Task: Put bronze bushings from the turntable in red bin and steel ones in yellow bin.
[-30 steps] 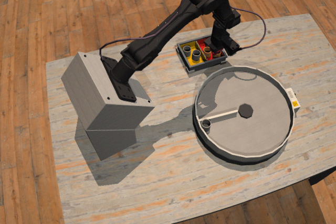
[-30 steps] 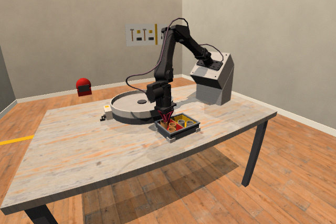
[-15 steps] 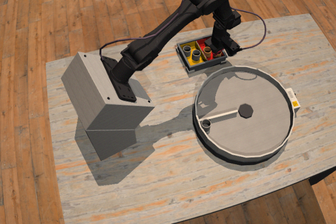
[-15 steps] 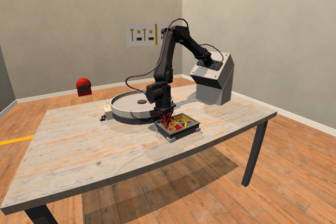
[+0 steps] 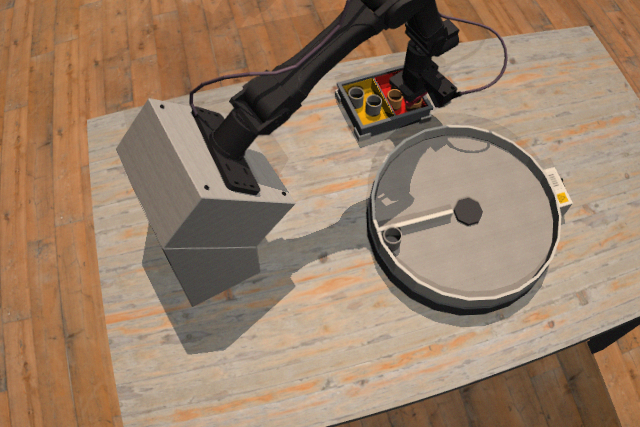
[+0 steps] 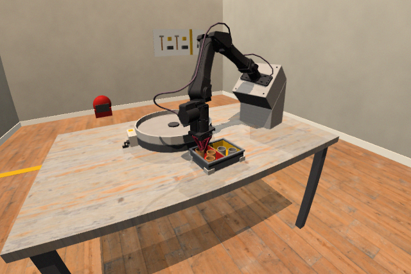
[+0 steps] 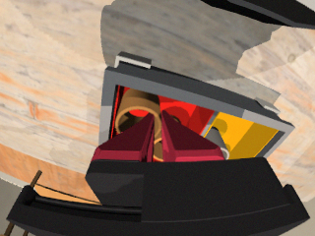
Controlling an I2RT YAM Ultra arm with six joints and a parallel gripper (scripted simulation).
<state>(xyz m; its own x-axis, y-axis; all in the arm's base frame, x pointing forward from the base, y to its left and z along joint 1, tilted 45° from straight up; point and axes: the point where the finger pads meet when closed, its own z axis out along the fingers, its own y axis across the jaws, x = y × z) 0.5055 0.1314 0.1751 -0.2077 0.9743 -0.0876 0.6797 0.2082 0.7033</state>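
My gripper is now 4 cm to the right of the red bin and 3 cm above it. Also, from my hand: turntable 31 cm to the right, 1 cm behind, 1 cm above; two-part bin tray 5 cm behind, 4 cm to the left, 2 cm below; yellow bin 9 cm behind, 4 cm to the left, 3 cm below.
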